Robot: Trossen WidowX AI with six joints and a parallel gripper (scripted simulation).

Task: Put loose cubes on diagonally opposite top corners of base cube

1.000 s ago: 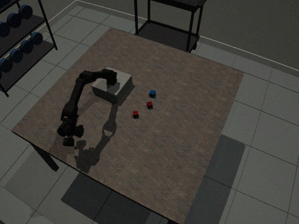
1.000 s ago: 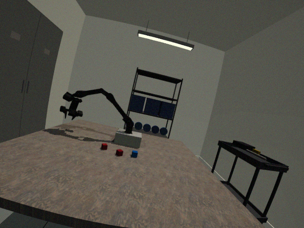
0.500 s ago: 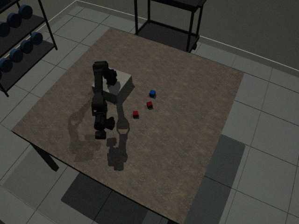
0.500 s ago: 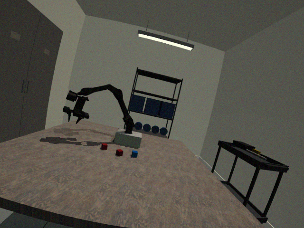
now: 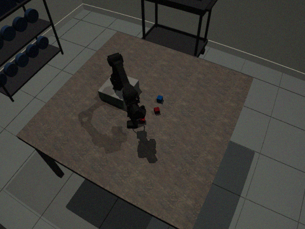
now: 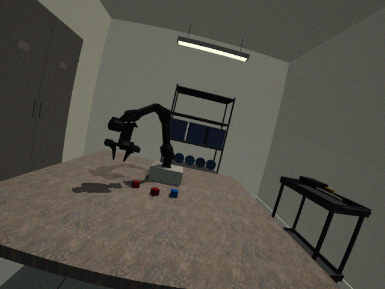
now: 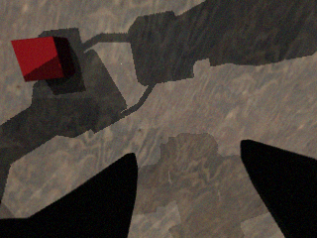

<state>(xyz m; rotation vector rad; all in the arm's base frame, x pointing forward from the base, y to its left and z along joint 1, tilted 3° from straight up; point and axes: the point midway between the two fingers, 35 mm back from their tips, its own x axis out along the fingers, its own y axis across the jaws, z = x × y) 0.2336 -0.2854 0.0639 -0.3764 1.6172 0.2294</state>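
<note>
My gripper tip is 330 mm to the right of the blue cube, 110 mm above it and 70 mm short of it.
</note>
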